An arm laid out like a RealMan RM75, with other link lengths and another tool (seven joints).
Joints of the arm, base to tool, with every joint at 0 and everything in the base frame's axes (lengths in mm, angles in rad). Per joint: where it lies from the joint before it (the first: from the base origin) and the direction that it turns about. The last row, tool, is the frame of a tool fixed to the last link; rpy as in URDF.
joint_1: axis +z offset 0 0 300.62
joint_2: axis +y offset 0 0 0
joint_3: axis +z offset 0 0 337.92
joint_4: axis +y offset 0 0 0
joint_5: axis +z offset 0 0 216.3
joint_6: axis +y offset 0 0 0
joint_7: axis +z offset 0 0 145.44
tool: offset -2 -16 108 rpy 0 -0.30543 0.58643
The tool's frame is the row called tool.
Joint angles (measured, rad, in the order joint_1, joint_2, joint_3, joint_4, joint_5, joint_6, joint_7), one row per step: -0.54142 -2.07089 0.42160 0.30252 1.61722 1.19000 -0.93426; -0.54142 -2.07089 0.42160 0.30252 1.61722 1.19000 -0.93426; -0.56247 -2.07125 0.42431 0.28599 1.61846 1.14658 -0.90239; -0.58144 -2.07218 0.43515 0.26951 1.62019 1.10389 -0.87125; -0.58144 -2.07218 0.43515 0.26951 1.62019 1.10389 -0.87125; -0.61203 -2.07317 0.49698 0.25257 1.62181 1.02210 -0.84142; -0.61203 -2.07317 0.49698 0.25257 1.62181 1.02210 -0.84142; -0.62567 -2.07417 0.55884 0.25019 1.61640 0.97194 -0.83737; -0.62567 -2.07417 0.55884 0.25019 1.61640 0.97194 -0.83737; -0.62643 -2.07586 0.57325 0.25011 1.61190 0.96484 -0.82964
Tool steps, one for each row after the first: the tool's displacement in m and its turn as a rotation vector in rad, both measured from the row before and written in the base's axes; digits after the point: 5 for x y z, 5 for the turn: 0.00000 0.00000 0.00000 0.00000 0.00000 0.00000; 0.00034 0.00776 -0.00582 -0.00031 0.03691 0.00720; 0.00041 0.00589 -0.00797 -0.00808 0.04059 0.00423; 0.00000 0.00000 0.00000 0.00000 0.00000 0.00000; 0.00087 0.00767 -0.01813 -0.04105 0.08541 0.00106; 0.00000 0.00000 0.00000 0.00000 0.00000 0.00000; -0.00037 0.00234 -0.01172 -0.03346 0.05567 -0.00147; 0.00000 0.00000 0.00000 0.00000 0.00000 0.00000; 0.00036 -0.00045 -0.00282 -0.00540 0.01303 -0.00509
